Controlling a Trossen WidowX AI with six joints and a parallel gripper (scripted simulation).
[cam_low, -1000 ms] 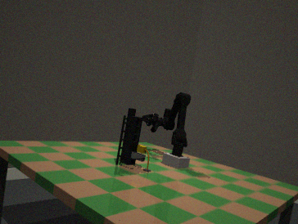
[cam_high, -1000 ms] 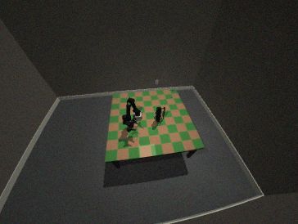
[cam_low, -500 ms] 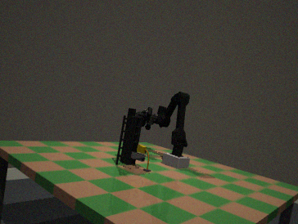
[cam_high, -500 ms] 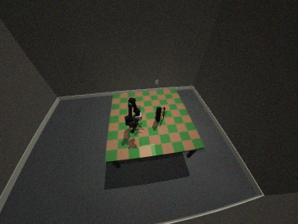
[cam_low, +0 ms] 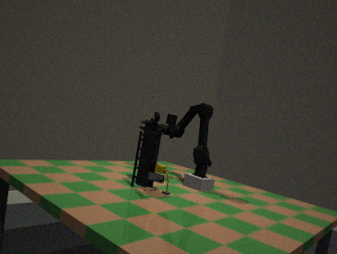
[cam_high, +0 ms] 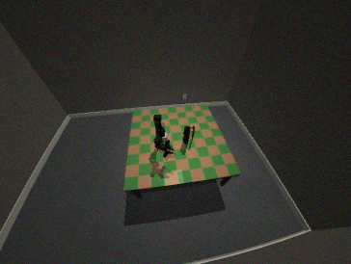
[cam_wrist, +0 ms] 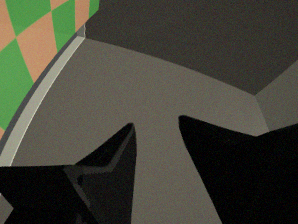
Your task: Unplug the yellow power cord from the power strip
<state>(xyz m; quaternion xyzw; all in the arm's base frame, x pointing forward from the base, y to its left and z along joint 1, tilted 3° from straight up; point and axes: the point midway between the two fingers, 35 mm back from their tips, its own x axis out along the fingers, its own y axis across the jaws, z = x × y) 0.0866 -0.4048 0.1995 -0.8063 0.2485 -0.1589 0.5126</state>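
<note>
Now: gripper tip 21 cm short of the yellow plug, 38 cm to the right of it and 17 cm above it.
</note>
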